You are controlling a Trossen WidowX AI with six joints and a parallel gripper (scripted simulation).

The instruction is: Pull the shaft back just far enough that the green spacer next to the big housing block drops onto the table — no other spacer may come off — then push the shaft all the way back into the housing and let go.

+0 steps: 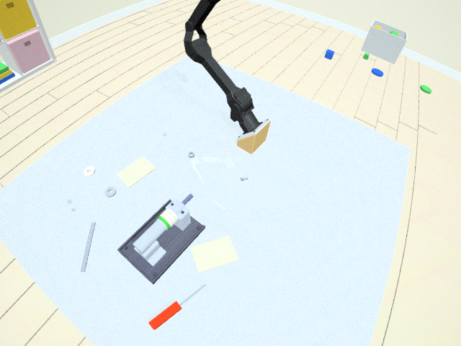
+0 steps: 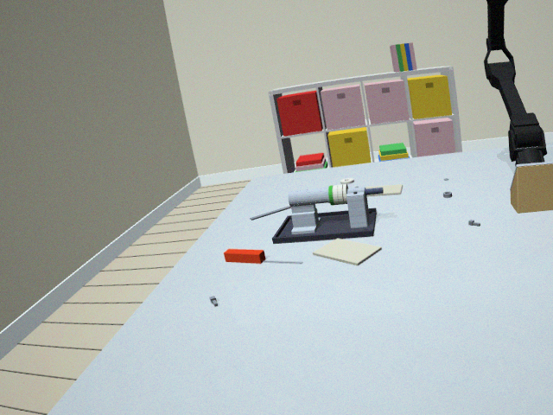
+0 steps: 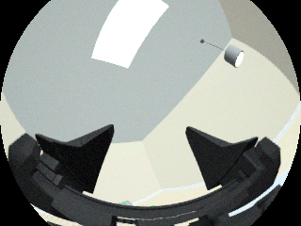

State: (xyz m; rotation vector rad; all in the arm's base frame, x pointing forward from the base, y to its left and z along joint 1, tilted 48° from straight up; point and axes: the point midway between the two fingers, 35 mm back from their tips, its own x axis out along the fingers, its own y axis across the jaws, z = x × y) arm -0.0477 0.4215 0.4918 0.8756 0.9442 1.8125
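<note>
Right now my gripper tip is 51 cm short of the grey-blue shaft, 9 cm to the right of it and 66 cm above it. From my gripper tip the other things lie so: white spacer 53 cm ahead, 9 cm to the left, 66 cm below; green spacer 55 cm ahead, 9 cm to the left, 66 cm below; red-handled screwdriver 68 cm ahead, 26 cm to the left, 74 cm below.
</note>
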